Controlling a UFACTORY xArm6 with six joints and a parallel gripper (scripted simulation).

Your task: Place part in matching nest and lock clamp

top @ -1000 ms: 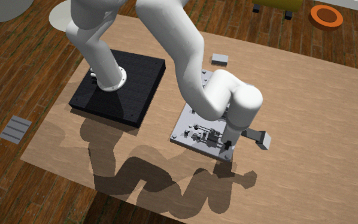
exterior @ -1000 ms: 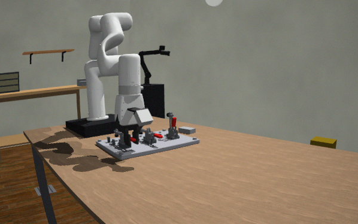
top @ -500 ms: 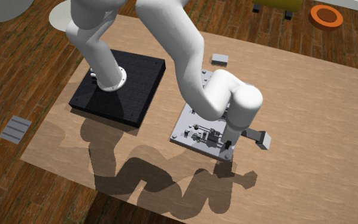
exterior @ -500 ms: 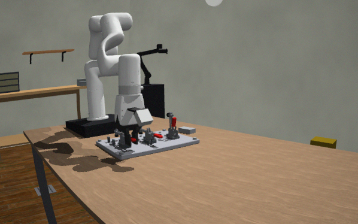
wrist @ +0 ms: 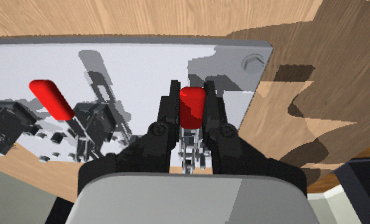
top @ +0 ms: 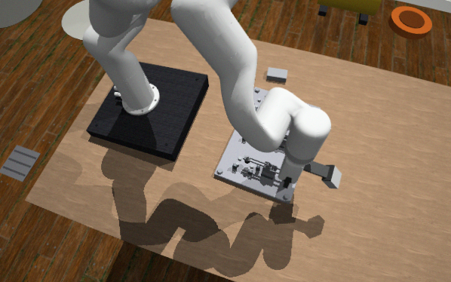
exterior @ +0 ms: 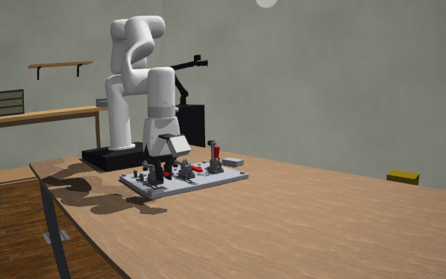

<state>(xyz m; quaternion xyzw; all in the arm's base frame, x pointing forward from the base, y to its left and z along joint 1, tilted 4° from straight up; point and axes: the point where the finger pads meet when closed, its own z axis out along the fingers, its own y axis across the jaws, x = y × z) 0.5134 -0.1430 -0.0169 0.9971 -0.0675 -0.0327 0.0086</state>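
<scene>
My hand is 6 cm past the clamp, 1 cm to the right of it and 1 cm above it. The rest, counted from my hand: fixture plate 7 cm behind, 12 cm to the left, 5 cm below; then grey block 10 cm behind, 39 cm to the left, 5 cm below.
</scene>
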